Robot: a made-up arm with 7 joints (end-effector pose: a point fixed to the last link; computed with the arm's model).
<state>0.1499 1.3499 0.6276 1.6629 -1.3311 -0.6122 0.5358</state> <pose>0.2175 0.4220 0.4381 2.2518 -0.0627 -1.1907</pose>
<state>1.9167 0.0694 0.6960 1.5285 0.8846 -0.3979 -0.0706</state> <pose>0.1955 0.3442 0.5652 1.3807 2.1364 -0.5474</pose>
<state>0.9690 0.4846 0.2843 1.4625 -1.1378 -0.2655 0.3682</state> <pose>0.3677 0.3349 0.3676 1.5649 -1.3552 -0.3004</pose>
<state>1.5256 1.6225 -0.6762 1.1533 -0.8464 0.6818 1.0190</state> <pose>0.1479 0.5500 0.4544 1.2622 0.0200 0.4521</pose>
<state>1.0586 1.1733 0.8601 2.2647 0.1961 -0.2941 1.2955</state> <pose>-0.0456 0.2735 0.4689 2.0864 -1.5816 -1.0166</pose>
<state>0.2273 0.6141 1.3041 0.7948 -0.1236 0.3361 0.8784</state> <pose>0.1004 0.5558 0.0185 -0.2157 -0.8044 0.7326</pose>
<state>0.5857 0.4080 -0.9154 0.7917 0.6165 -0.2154 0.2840</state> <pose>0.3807 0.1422 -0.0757 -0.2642 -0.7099 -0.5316</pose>
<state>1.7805 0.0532 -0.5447 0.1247 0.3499 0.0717 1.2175</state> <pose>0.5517 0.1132 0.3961 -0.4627 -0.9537 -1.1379</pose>
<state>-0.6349 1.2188 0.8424 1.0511 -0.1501 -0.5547 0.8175</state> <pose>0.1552 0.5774 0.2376 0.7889 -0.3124 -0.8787</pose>
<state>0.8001 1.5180 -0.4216 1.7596 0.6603 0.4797 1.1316</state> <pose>0.2723 0.3434 0.3670 0.1091 -0.4603 -1.0097</pose>
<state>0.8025 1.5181 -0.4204 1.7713 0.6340 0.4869 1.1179</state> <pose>0.2718 0.3406 0.3678 0.1450 -0.4594 -1.0029</pose>
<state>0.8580 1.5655 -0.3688 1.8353 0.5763 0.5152 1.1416</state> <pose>0.2494 0.3306 0.4014 0.2826 -0.4872 -1.0130</pose>
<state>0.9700 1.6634 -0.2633 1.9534 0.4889 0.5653 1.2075</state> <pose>0.1947 0.3079 0.4572 0.5342 -0.5329 -1.0093</pose>
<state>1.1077 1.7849 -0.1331 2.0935 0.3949 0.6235 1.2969</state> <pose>0.1182 0.2728 0.4990 0.8354 -0.5651 -0.9506</pose>
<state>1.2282 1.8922 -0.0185 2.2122 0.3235 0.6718 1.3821</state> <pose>0.0514 0.2371 0.5107 1.0825 -0.5700 -0.8535</pose>
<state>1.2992 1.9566 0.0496 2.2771 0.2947 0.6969 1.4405</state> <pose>0.0150 0.2154 0.5078 1.2073 -0.5597 -0.7858</pose>
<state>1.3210 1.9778 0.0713 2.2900 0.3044 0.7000 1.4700</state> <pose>0.0038 0.2097 0.5066 1.2234 -0.5491 -0.7793</pose>
